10 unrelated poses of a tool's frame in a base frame.
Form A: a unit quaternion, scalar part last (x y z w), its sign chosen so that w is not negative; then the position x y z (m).
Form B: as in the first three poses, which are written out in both.
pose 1, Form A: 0.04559 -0.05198 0.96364 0.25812 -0.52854 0.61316 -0.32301
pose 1, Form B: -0.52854 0.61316 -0.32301 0.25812 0.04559 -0.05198 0.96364
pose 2, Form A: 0.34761 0.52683 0.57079 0.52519 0.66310 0.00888 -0.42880
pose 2, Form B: 0.66310 0.00888 -0.42880 0.52519 0.34761 0.52683 0.57079
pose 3, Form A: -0.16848 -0.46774 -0.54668 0.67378 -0.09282 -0.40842 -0.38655
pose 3, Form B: -0.09282 -0.40842 -0.38655 0.67378 -0.16848 -0.46774 -0.54668
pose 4, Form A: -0.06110 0.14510 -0.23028 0.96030 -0.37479 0.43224 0.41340
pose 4, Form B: -0.37479 0.43224 0.41340 0.96030 -0.06110 0.14510 -0.23028
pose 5, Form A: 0.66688 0.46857 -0.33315 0.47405 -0.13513 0.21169 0.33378
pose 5, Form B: -0.13513 0.21169 0.33378 0.47405 0.66688 0.46857 -0.33315
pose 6, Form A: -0.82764 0.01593 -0.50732 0.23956 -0.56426 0.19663 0.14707
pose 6, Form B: -0.56426 0.19663 0.14707 0.23956 -0.82764 0.01593 -0.50732
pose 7, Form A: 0.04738 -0.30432 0.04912 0.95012 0.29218 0.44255 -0.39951
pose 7, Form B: 0.29218 0.44255 -0.39951 0.95012 0.04738 -0.30432 0.04912
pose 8, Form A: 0.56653 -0.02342 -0.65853 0.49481 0.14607 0.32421 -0.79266
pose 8, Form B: 0.14607 0.32421 -0.79266 0.49481 0.56653 -0.02342 -0.65853
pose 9, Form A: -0.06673 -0.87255 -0.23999 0.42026 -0.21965 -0.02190 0.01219
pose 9, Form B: -0.21965 -0.02190 0.01219 0.42026 -0.06673 -0.87255 -0.23999
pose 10, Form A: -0.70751 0.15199 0.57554 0.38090 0.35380 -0.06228 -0.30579
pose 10, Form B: 0.35380 -0.06228 -0.30579 0.38090 -0.70751 0.15199 0.57554
